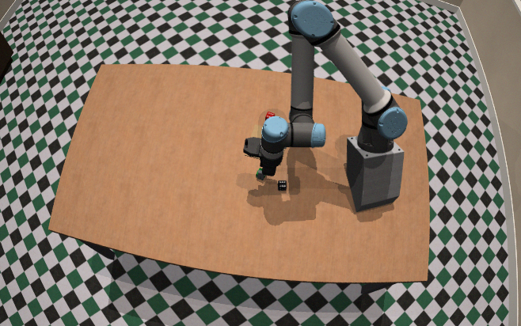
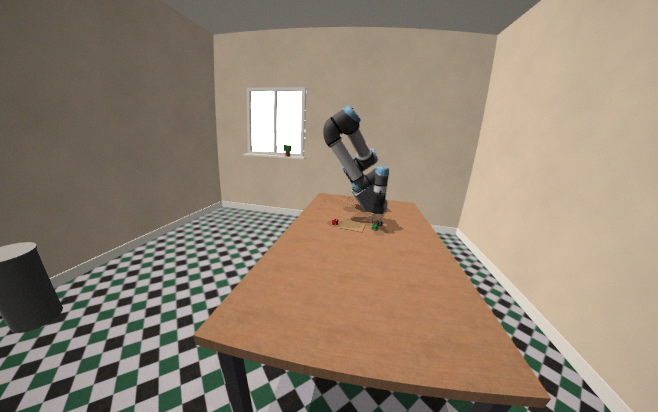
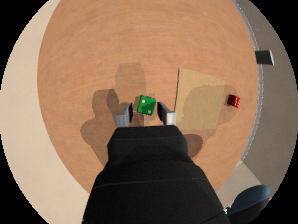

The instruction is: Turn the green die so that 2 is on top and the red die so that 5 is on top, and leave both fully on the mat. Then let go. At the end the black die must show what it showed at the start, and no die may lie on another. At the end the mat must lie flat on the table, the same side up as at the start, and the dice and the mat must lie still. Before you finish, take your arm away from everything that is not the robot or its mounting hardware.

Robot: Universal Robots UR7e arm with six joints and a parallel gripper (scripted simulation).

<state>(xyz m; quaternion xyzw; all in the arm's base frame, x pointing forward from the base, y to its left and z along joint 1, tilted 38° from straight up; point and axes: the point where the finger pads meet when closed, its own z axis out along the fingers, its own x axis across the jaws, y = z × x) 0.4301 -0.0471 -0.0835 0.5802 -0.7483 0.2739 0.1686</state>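
The green die lies 40 mm below my hand. From my hand the other things lie so: black die: 70 mm behind, 50 mm to the left, 40 mm below; then tan mat: 130 mm to the right, 50 mm below, 40 mm behind; then red die: 240 mm to the right, 60 mm behind, 40 mm below.
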